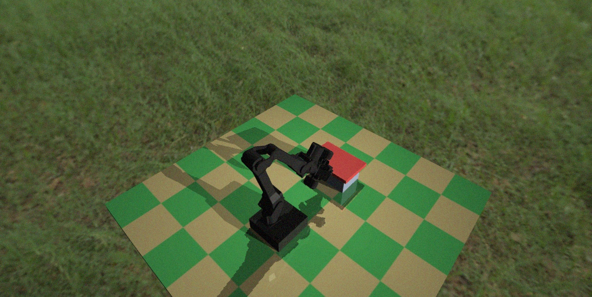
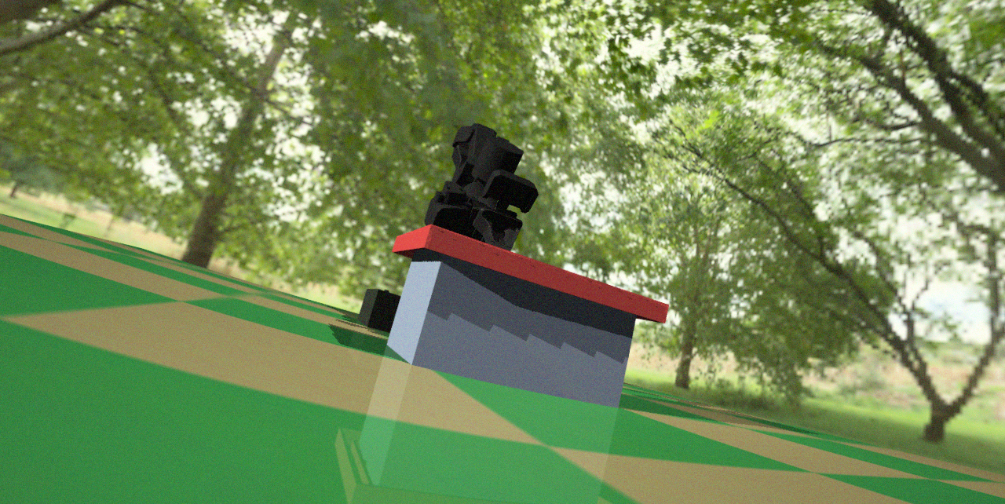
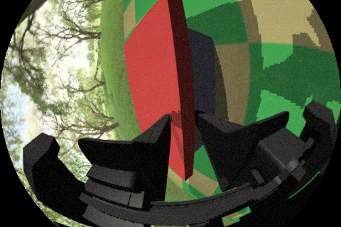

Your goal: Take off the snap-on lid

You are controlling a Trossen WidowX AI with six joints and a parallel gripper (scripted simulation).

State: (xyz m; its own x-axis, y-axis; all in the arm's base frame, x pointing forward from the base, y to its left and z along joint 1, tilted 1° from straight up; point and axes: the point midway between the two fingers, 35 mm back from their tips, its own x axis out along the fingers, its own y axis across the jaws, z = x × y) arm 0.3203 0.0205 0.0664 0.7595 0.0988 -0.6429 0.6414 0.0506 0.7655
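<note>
The red lid is 70 mm ahead of my gripper tip and 10 mm to the left of it. From my gripper tip the other things lie so: grey-blue storage box: 80 mm ahead, 50 mm below, 10 mm to the left.
</note>
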